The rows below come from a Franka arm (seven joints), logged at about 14 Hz.
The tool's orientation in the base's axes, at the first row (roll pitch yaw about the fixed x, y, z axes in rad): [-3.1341 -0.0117 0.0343]
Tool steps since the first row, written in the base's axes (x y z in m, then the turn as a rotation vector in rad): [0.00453 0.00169 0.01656 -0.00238 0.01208 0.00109]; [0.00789 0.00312 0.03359 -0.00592 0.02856 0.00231]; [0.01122 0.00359 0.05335 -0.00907 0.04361 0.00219]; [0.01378 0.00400 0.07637 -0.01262 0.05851 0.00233]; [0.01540 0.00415 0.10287 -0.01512 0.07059 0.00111]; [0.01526 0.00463 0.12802 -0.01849 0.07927 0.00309]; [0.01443 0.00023 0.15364 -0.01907 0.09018 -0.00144]
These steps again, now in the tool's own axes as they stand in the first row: [0.00478 -0.00166 -0.01649 -0.00195 -0.01216 -0.00102]; [0.00838 -0.00310 -0.03347 -0.00491 -0.02876 -0.00215]; [0.01196 -0.00360 -0.05319 -0.00754 -0.04391 -0.00195]; [0.01480 -0.00410 -0.07617 -0.01058 -0.05893 -0.00201]; [0.01674 -0.00439 -0.10265 -0.01268 -0.07107 -0.00073]; [0.01691 -0.00506 -0.12780 -0.01572 -0.07988 -0.00268]; [0.01623 -0.00088 -0.15346 -0.01598 -0.09077 0.00193]
